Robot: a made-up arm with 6 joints.
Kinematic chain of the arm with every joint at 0, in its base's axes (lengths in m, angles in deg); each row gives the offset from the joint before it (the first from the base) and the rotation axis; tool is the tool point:
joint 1: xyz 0 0 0.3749 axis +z
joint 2: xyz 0 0 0 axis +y
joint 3: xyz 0 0 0.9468 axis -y
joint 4: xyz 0 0 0 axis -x
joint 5: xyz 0.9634 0 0 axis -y
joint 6: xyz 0 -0.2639 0 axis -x
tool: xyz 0 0 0
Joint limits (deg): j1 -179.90..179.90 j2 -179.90..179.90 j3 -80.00..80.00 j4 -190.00..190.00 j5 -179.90..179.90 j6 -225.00..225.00
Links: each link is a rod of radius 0.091 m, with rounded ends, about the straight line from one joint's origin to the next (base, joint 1, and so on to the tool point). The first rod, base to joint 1, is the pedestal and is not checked.
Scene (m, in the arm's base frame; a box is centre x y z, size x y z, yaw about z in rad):
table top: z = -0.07
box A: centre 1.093 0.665 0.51 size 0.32 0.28 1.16 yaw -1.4
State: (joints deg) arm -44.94 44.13 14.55 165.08 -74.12 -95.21
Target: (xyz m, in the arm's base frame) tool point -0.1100 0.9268 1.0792
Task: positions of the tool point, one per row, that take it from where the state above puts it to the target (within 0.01 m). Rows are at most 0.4 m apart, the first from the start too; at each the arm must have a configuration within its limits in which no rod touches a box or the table.
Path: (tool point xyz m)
1: 1.4157 -0.5834 0.7997
2: 1.4742 -0.2384 0.9601
3: 1.4347 0.1039 1.1166
4: 1.3028 0.4141 1.2675
5: 1.0930 0.6649 1.4115
6: 0.8783 0.8511 1.3545
7: 0.6316 0.9726 1.2925
8: 0.3720 1.0247 1.2255
9: 0.1186 1.0074 1.1544
10: -0.1100 0.9268 1.0792

